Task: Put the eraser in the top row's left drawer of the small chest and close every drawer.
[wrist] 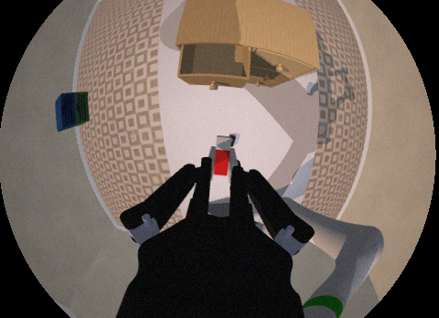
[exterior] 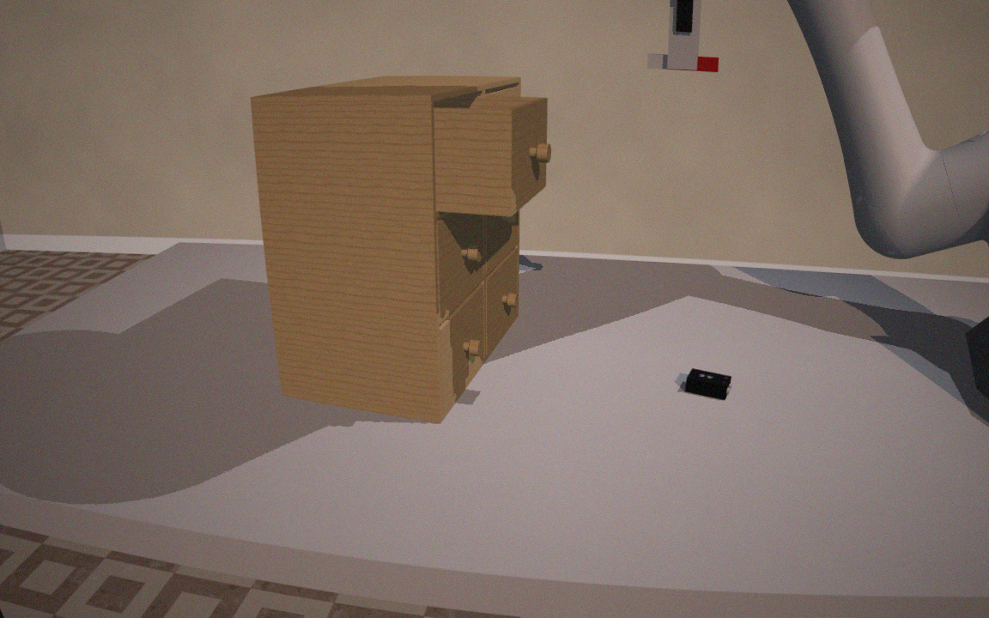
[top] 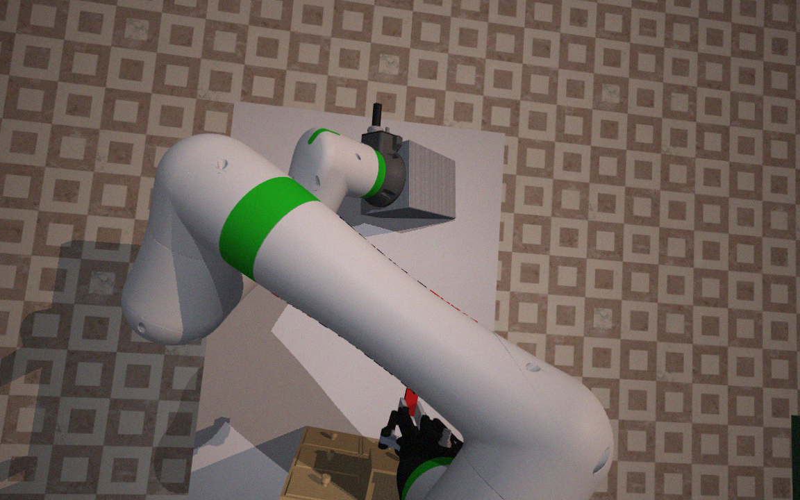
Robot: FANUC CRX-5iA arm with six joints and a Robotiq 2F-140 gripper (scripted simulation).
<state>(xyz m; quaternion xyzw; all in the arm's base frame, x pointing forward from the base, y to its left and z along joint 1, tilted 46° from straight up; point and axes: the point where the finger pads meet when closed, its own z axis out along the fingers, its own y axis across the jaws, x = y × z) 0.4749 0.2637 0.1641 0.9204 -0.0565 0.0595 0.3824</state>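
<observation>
The eraser lies 30 mm below my hand and 10 mm ahead of it. Round my hand: small black block 370 mm below, 70 mm behind, 30 mm to the right.
</observation>
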